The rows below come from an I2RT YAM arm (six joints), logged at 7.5 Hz.
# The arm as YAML. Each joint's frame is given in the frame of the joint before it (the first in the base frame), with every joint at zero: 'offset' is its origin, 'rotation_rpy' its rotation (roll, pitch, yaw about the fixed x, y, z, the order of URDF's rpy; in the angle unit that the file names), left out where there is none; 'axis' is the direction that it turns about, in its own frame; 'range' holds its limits. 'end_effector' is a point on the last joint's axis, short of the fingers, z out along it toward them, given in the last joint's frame.
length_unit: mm
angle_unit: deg
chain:
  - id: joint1
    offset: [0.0, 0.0, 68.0]
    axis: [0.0, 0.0, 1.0]
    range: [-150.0, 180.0]
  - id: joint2
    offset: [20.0, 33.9, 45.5]
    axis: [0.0, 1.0, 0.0]
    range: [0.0, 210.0]
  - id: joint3
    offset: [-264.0, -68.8, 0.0]
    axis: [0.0, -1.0, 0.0]
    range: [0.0, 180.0]
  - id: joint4
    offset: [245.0, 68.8, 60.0]
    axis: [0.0, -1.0, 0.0]
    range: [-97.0, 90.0]
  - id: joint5
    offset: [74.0, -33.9, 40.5]
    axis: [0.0, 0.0, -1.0]
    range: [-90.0, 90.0]
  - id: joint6
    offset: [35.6, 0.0, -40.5]
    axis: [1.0, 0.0, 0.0]
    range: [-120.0, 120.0]
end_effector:
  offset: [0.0, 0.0, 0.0]
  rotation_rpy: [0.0, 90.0, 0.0]
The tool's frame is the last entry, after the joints.
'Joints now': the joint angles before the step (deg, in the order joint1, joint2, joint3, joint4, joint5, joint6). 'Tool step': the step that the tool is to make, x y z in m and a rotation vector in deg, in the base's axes. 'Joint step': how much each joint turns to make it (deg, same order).
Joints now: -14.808, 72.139, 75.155, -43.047, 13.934, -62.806
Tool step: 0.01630, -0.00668, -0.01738, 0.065, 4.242, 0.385
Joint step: -0.459, 4.022, 0.000, 0.240, 0.066, -1.376
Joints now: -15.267, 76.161, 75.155, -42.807, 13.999, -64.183
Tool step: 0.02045, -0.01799, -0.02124, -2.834, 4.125, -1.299
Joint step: -1.989, 5.355, 0.000, 3.060, 2.252, -3.344
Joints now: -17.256, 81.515, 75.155, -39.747, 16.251, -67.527
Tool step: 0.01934, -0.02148, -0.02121, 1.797, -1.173, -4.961
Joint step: -2.536, 5.290, 0.001, 4.896, 0.174, 3.322
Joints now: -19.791, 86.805, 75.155, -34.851, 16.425, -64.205
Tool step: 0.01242, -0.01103, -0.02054, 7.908, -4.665, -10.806
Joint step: -1.027, 4.087, 0.000, 1.793, -0.086, 13.880
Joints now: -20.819, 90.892, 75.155, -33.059, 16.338, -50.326
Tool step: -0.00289, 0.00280, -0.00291, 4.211, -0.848, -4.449
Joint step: 0.241, -0.021, 0.023, -2.579, -0.240, 6.579
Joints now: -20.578, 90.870, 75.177, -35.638, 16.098, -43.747
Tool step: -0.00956, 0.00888, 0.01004, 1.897, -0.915, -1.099
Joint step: 0.808, -2.492, -0.022, -3.060, -0.459, 2.907
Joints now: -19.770, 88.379, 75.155, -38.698, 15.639, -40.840
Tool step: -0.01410, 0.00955, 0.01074, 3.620, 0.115, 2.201
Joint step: 0.350, -3.082, 0.021, -4.566, -3.804, 0.590
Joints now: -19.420, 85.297, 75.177, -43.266, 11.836, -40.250
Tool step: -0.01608, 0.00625, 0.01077, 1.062, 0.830, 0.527
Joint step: 0.000, -3.126, 0.000, -4.262, -0.897, 0.001
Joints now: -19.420, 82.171, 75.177, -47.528, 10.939, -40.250
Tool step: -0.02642, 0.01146, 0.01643, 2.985, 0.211, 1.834
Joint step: 0.000, -5.159, -0.023, -6.338, -3.301, 0.066
